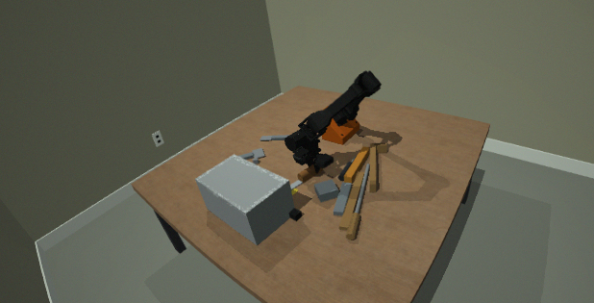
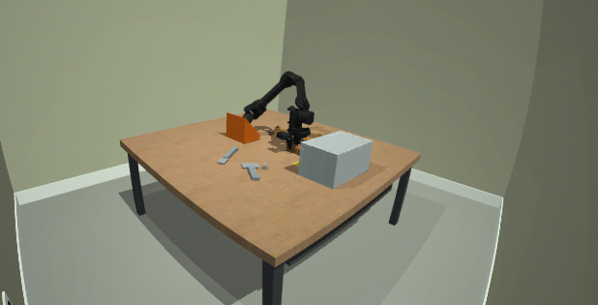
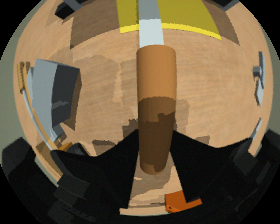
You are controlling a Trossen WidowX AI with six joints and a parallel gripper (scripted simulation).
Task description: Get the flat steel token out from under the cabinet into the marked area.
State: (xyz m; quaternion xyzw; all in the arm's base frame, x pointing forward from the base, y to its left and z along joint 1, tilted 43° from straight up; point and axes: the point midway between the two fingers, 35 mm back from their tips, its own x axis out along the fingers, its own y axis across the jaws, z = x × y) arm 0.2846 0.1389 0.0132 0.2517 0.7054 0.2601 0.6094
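Right now my gripper tip is 14 cm past the orange bar, 12 cm to the right of it and 1 cm below it. Also, from my gripper tip: grey block (7 cm ahead, 13 cm to the left, 1 cm above); then wooden stick (3 cm ahead, 23 cm to the left); then grey t-piece (10 cm ahead, 33 cm to the right).
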